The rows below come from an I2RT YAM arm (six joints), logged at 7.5 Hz.
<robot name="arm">
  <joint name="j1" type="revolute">
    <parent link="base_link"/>
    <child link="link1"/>
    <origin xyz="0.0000 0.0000 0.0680" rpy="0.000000 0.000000 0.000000"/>
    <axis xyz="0 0 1"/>
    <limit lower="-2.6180" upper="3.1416"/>
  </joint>
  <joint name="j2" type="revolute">
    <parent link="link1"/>
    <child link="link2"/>
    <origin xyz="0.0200 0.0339 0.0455" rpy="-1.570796 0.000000 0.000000"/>
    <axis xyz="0 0 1"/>
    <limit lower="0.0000" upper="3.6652"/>
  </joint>
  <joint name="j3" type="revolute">
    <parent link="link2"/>
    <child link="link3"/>
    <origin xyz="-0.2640 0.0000 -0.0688" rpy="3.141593 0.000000 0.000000"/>
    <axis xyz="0 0 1"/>
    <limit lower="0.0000" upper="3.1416"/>
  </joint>
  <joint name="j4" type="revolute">
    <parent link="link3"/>
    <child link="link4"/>
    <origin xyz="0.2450 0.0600 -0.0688" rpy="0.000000 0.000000 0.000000"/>
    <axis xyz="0 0 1"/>
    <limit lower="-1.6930" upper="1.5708"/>
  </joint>
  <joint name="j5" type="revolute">
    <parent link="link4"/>
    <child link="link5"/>
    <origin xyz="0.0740 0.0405 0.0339" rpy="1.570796 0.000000 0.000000"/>
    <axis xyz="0 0 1"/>
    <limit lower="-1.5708" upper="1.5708"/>
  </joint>
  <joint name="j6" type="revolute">
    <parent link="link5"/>
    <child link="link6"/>
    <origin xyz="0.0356 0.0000 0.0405" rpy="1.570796 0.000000 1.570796"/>
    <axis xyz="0 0 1"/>
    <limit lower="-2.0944" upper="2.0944"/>
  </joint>
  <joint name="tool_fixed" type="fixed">
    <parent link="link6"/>
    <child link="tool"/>
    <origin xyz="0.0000 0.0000 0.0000" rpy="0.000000 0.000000 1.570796"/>
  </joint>
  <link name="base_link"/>
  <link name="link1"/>
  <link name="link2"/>
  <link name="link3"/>
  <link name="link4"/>
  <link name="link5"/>
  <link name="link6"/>
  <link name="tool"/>
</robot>
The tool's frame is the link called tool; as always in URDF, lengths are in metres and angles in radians.
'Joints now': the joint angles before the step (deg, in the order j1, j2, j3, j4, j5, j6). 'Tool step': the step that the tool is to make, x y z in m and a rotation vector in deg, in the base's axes. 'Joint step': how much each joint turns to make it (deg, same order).
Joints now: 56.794 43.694 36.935 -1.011 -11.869 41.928
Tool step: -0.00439 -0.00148 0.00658 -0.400 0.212 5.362
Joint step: -0.124 -0.428 1.668 -2.759 -5.426 -0.842
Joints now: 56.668 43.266 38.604 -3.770 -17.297 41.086
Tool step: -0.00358 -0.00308 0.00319 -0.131 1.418 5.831
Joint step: -0.842 -0.596 0.923 -2.392 -6.764 0.069
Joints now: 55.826 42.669 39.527 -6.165 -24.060 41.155
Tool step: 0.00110 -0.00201 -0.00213 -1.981 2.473 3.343
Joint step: -1.548 0.417 0.824 -3.471 -4.971 -0.048
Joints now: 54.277 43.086 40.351 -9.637 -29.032 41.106
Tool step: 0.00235 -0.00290 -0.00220 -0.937 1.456 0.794
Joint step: -1.602 0.019 0.109 -1.681 -2.472 0.059
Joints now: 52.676 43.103 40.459 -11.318 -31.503 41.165
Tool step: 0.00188 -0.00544 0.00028 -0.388 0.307 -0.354
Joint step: -1.843 -0.690 0.185 -1.602 -1.443 -0.434
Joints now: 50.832 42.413 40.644 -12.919 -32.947 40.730
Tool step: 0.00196 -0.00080 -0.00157 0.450 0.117 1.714
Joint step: -1.161 0.212 -0.388 0.623 -2.877 -0.440
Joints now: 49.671 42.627 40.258 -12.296 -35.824 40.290
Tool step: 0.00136 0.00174 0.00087 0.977 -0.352 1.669
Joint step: -0.296 0.597 -0.062 1.535 -1.995 -0.160
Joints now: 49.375 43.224 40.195 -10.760 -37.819 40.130
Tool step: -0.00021 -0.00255 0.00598 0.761 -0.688 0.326
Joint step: -0.652 -0.367 0.952 -0.488 -0.947 -0.314
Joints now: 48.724 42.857 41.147 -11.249 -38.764 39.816
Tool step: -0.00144 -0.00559 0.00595 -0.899 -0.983 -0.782
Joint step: -0.854 -0.835 1.652 -3.553 0.241 -1.680
